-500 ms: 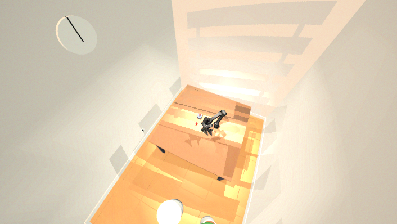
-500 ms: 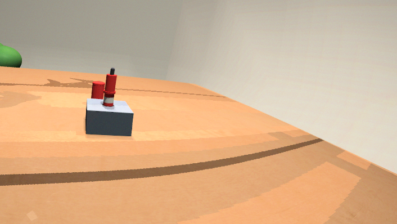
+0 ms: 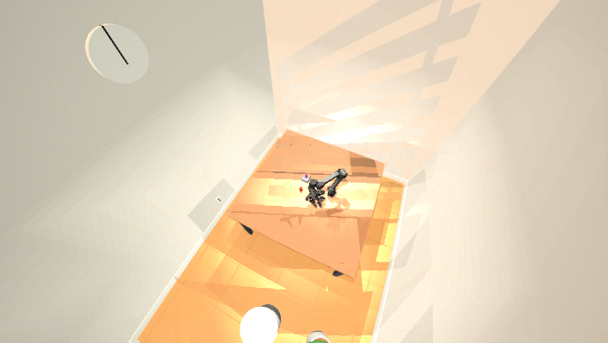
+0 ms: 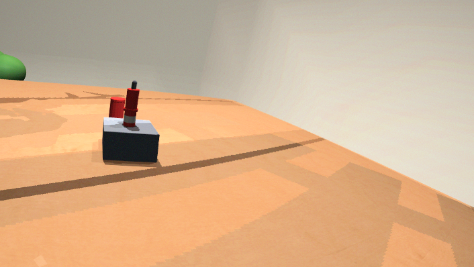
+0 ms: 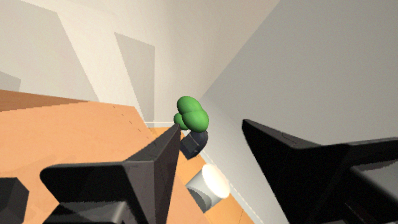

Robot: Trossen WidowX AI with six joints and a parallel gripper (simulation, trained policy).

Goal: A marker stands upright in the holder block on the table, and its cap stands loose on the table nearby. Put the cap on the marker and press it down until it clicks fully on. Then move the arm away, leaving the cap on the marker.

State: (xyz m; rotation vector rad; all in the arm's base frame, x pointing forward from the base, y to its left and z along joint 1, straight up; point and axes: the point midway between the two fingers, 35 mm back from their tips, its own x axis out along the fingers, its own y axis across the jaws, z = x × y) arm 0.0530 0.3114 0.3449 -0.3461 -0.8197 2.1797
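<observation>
Right now my gripper tip is 320 mm above the red cap, 270 mm short of it and 250 mm to the left of it. Round my gripper tip: grey holder block 390 mm to the right, 330 mm below, 280 mm ahead.
</observation>
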